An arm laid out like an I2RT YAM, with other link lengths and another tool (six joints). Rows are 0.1 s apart.
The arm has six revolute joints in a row. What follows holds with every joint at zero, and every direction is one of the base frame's. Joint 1 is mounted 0.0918 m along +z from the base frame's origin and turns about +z. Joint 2 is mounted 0.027 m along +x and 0.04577 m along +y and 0.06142 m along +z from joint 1 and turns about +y. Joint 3 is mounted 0.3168 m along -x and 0.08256 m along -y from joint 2 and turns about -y. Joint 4 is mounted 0.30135 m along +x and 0.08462 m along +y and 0.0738 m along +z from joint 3 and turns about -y. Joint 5 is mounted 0.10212 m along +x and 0.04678 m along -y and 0.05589 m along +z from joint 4 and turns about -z. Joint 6 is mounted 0.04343 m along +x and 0.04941 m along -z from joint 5 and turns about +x. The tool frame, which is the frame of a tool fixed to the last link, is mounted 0.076 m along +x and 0.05 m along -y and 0.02 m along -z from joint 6; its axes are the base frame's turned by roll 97.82, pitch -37.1 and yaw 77.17 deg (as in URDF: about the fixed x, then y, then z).
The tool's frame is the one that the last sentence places.
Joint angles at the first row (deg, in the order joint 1, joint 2, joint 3, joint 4, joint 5, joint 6):
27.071 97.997 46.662 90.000 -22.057 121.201
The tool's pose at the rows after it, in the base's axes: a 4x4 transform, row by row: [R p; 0 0 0 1], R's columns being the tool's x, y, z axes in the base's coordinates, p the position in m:
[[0.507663, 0.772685, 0.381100, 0.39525], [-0.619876, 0.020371, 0.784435, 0.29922], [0.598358, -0.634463, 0.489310, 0.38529], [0, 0, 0, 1]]
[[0.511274, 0.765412, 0.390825, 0.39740], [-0.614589, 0.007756, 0.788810, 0.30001], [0.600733, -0.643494, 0.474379, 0.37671], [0, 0, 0, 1]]
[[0.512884, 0.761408, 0.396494, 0.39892], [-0.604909, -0.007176, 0.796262, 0.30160], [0.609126, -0.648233, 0.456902, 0.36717], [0, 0, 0, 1]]
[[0.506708, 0.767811, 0.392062, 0.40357], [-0.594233, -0.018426, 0.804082, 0.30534], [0.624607, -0.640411, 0.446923, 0.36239], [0, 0, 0, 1]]
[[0.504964, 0.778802, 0.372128, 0.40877], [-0.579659, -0.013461, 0.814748, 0.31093], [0.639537, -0.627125, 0.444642, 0.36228], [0, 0, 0, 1]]
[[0.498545, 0.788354, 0.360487, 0.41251], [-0.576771, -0.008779, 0.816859, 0.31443], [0.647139, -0.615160, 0.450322, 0.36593], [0, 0, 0, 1]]
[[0.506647, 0.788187, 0.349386, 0.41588], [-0.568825, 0.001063, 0.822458, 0.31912], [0.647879, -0.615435, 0.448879, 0.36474], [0, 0, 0, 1]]
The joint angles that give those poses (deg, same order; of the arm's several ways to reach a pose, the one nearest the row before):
27.158 98.085 47.460 90.000 -22.148 121.027
27.158 98.697 47.026 89.912 -22.149 120.502
27.246 99.401 46.585 89.911 -22.411 119.622
27.334 100.629 47.453 89.914 -23.025 118.570
27.423 102.122 49.296 90.000 -24.254 118.216
27.510 102.914 50.793 90.000 -24.695 118.037
27.685 104.057 52.024 90.000 -25.223 118.390

